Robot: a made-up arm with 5 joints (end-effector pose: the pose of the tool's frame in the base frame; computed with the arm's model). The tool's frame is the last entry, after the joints. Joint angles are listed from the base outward.
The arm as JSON. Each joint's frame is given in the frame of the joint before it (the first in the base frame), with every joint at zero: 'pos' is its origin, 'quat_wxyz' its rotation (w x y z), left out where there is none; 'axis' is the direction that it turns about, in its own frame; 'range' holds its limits. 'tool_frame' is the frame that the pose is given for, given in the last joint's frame.
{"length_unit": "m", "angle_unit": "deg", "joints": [
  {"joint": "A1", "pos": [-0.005, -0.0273, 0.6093], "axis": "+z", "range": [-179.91, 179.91]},
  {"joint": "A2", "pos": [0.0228, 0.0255, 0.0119], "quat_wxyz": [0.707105, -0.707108, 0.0, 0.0], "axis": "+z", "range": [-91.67, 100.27]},
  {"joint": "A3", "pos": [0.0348, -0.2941, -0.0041], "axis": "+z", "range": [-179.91, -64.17]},
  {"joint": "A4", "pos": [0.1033, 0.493, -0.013], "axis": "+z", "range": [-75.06, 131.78]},
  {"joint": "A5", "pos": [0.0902, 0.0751, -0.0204], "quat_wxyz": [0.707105, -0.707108, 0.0, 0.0], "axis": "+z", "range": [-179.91, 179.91]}
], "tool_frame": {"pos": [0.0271, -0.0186, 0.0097], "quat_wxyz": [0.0, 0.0, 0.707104, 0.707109]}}
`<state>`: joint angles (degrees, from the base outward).
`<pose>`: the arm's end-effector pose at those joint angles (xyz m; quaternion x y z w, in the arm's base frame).
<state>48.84 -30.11 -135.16 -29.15 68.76</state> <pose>-0.1163 -0.2009 1.4490 0.3481 0.5126 0.6875 0.3788</pose>
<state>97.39 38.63 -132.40 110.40 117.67</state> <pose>-0.0617 0.7565 0.8565 -0.1540 -0.5912 0.7863 0.0924</pose>
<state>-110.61 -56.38 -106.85 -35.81 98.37</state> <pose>0.0568 0.2551 1.3609 0.5802 -0.0451 -0.1036 0.8066</pose>
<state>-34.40 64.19 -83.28 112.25 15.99</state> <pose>0.3821 -0.2943 0.1693 0.3001 -0.5219 0.3576 0.7139</pose>
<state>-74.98 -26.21 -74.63 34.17 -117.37</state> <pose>0.1256 -0.5006 1.1172 -0.2554 0.1645 -0.9371 0.1718</pose>
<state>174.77 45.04 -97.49 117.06 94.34</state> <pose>-0.6769 0.0748 0.4531 -0.1208 0.1871 -0.7257 0.6510</pose>
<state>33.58 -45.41 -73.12 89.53 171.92</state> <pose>0.2809 0.1214 1.1365 -0.6008 -0.4161 0.0708 0.6789</pose>
